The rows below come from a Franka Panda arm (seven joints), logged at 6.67 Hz.
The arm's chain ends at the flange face. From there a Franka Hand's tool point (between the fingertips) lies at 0.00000 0.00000 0.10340 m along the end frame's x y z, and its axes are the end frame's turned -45 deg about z.
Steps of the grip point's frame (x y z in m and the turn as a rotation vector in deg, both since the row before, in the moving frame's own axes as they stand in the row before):
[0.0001 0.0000 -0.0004 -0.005 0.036 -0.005]
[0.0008 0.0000 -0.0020 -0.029 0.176 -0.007]
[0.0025 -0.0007 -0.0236 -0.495 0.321 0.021]
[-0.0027 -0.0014 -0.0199 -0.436 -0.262 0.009]
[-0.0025 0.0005 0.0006 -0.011 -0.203 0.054]
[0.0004 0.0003 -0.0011 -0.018 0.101 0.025]
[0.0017 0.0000 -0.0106 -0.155 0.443 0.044]
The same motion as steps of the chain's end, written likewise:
[0.0000 0.0000 -0.0004 0.022 0.029 -0.005]
[0.0003 -0.0004 -0.0020 0.104 0.145 -0.007]
[0.0002 -0.0025 -0.0236 -0.123 0.577 0.021]
[-0.0031 0.0000 -0.0199 -0.494 0.123 0.009]
[-0.0012 0.0018 0.0006 -0.151 -0.136 0.054]
[0.0003 0.0000 -0.0011 0.059 0.084 0.025]
[0.0004 -0.0008 -0.0106 0.204 0.423 0.044]

